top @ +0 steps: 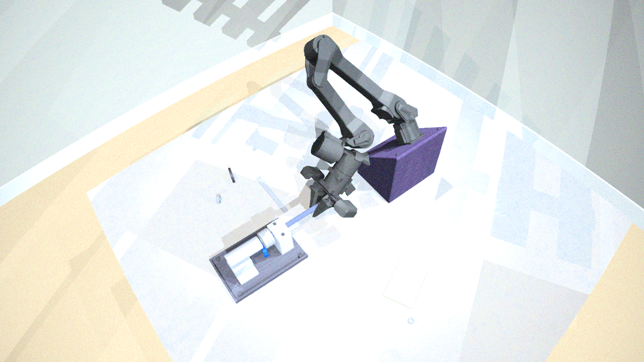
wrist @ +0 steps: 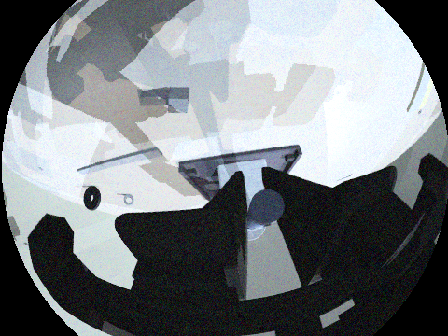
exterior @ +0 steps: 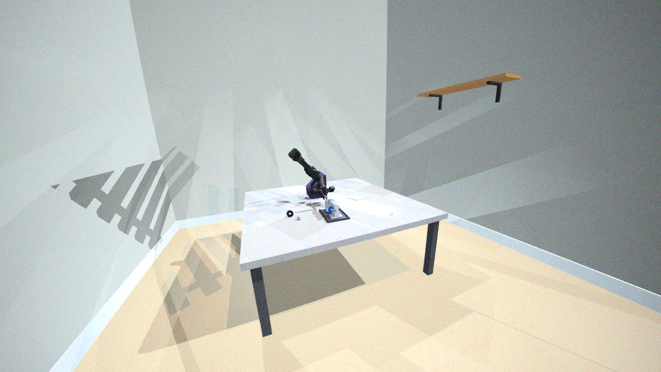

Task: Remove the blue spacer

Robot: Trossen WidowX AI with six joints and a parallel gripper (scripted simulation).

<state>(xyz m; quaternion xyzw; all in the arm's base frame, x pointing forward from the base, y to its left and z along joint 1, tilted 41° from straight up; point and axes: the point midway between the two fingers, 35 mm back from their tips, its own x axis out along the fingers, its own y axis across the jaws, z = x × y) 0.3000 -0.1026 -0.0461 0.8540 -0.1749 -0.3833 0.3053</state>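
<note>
Now: the shaft 60 mm ahead of my gripper tip and 30 mm above it. Round my gripper tip: blue spacer (160 mm ahead, 20 mm to the right, 20 mm below); black ring (80 mm ahead, 290 mm to the right, 30 mm below); thin metal strip (20 mm ahead, 170 mm to the right, 50 mm below).
</note>
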